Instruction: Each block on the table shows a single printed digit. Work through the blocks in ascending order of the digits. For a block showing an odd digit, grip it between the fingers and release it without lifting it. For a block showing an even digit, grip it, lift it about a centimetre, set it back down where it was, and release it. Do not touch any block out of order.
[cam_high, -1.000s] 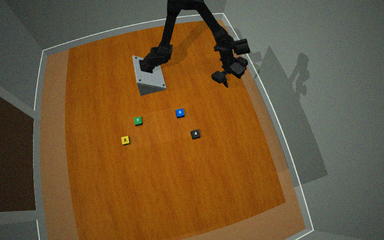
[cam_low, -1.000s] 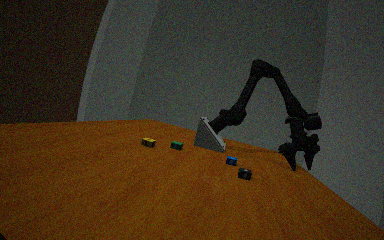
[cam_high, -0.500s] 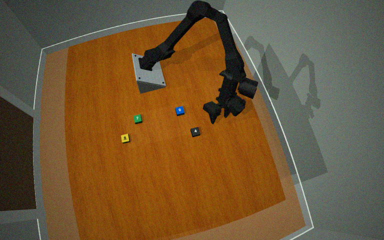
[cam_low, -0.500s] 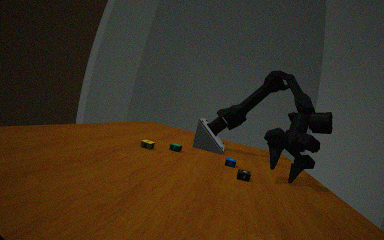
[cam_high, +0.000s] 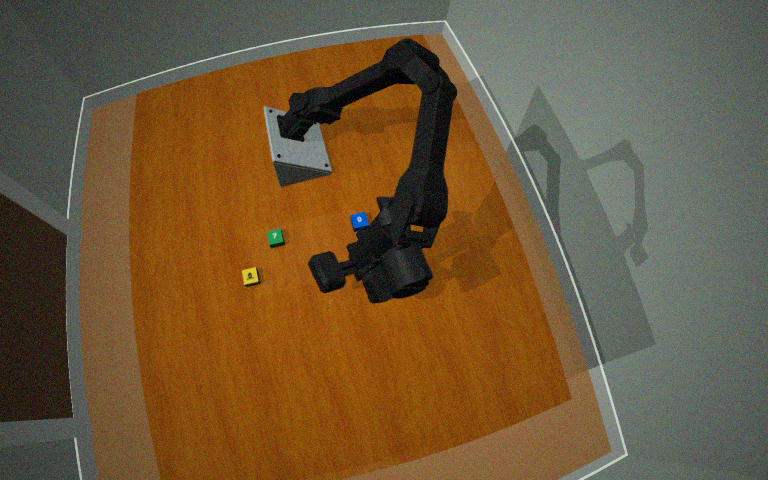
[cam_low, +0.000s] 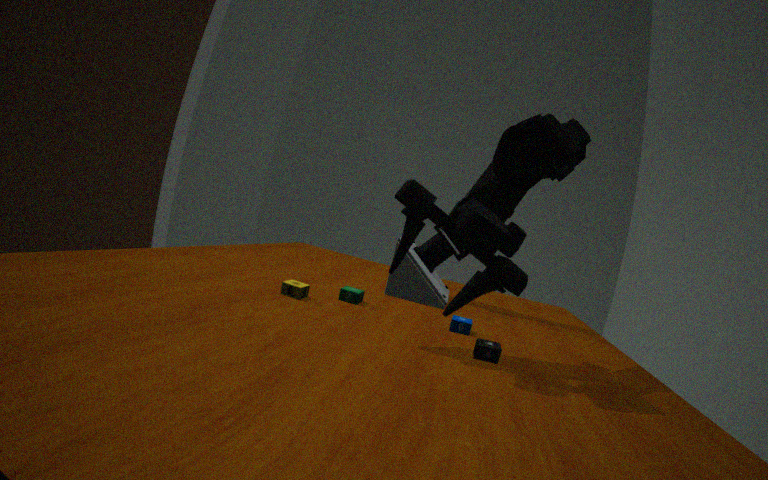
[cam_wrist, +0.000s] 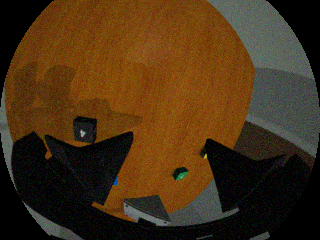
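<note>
The blue block lies 13 cm behind my gripper tip, 7 cm to the left of it and 5 cm below it. Also, from my gripper tip: black block 11 cm to the left, 5 cm below, 3 cm behind; green block 15 cm behind, 11 cm to the right, 5 cm below; yellow block 18 cm to the right, 8 cm behind, 5 cm below.
</note>
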